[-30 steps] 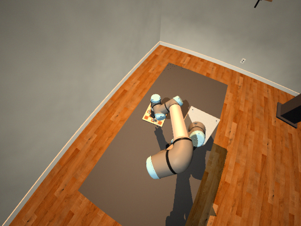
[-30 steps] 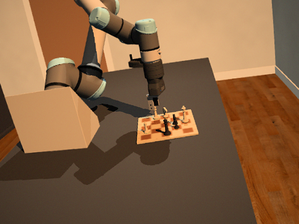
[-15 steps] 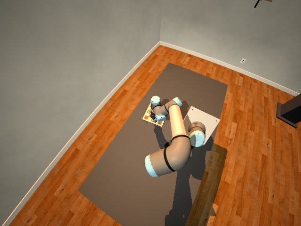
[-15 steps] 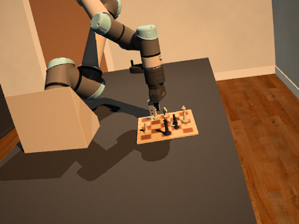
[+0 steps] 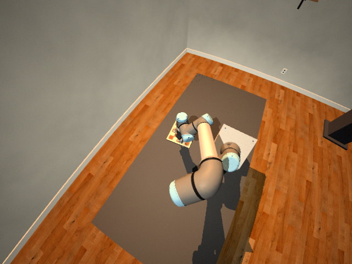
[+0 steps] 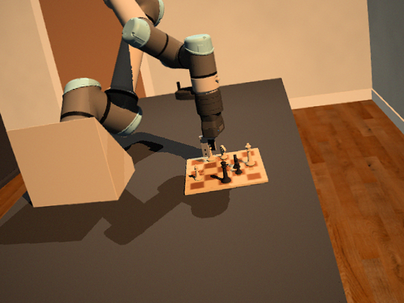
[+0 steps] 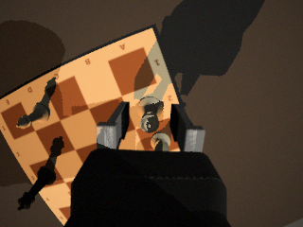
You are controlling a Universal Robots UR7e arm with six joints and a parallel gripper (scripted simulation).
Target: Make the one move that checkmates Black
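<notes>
Right now my hand is 40 mm short of the white knight, 20 mm above it and 10 mm to the right of it. From my hand the other things lie so: board 70 mm to the right, 50 mm ahead, 40 mm below; white pawn 120 mm to the right, 20 mm below, 10 mm behind; white queen 130 mm ahead, 50 mm to the right, 10 mm below.
</notes>
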